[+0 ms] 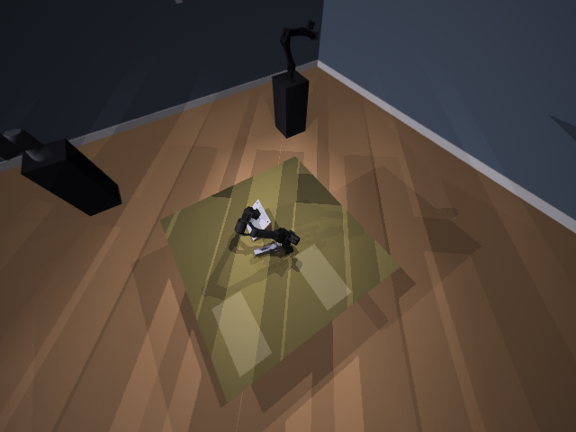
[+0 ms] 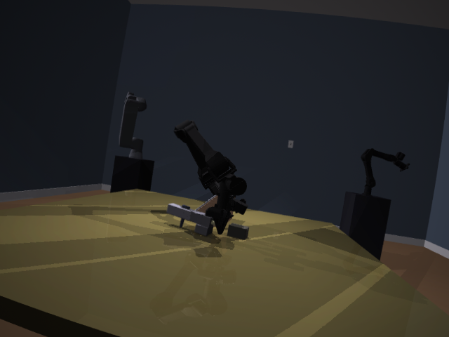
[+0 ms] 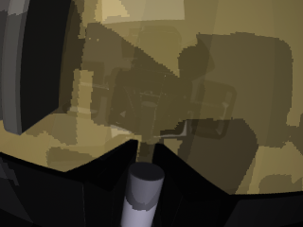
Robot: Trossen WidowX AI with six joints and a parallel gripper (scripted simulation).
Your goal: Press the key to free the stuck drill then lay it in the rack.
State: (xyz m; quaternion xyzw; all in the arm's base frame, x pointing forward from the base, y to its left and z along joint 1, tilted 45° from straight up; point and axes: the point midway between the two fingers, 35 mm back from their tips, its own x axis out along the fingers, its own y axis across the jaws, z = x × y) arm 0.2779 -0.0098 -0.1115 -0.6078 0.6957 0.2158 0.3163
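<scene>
The drill lies 5 cm to the right of my gripper tip, 4 cm above it and 1 cm behind it. The rest, counted from my gripper tip: dark key: 15 cm to the right, 4 cm above, 3 cm behind; then dark block: 7 cm behind, 6 cm to the left; then grey block-shaped holder: 12 cm to the right, 3 cm above, 2 cm behind.
</scene>
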